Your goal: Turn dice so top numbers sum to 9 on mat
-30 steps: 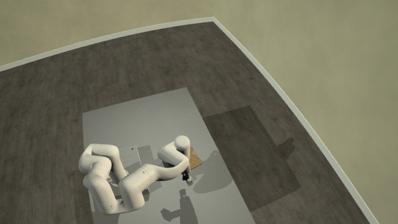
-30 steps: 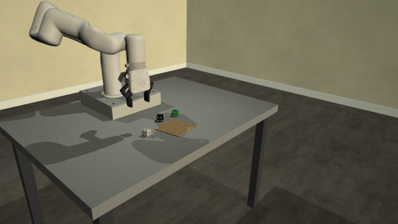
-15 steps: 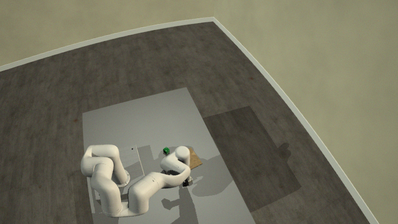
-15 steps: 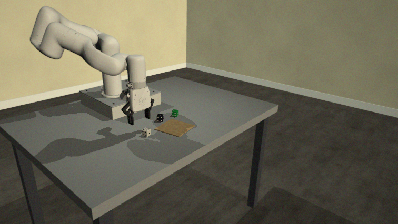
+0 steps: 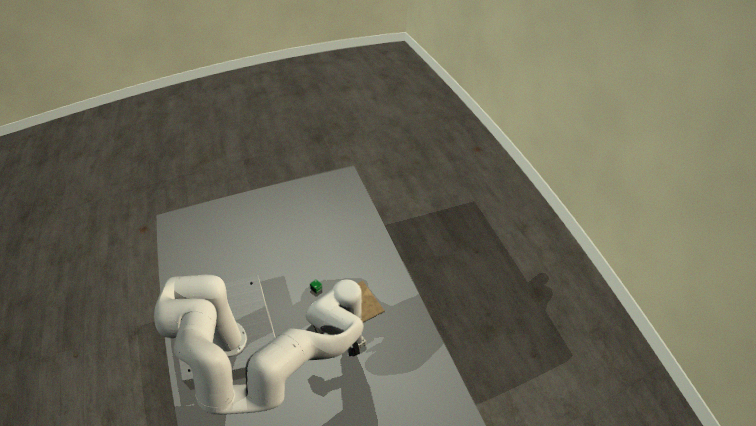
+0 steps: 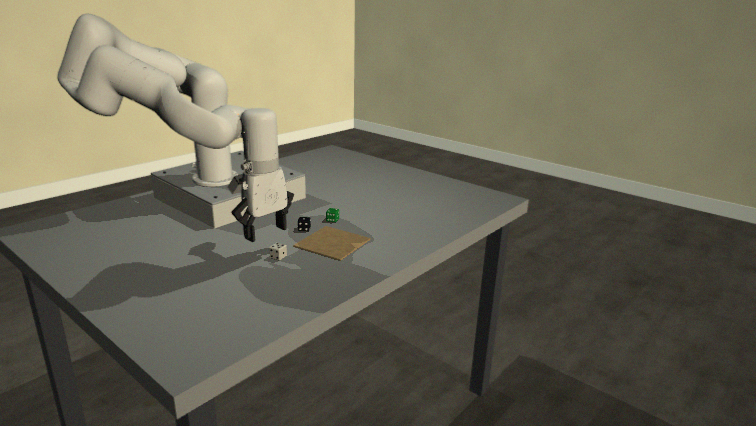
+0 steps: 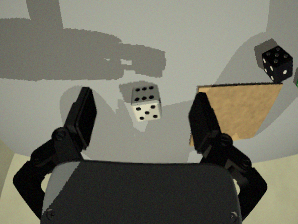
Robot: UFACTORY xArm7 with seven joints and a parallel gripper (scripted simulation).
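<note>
The white die lies 4 cm ahead of my hand and 4 cm below it. Round my hand: black die (3 cm behind, 16 cm to the left, 4 cm below); green die (1 cm behind, 25 cm to the left, 4 cm below); tan mat (9 cm ahead, 14 cm to the left, 6 cm below).
</note>
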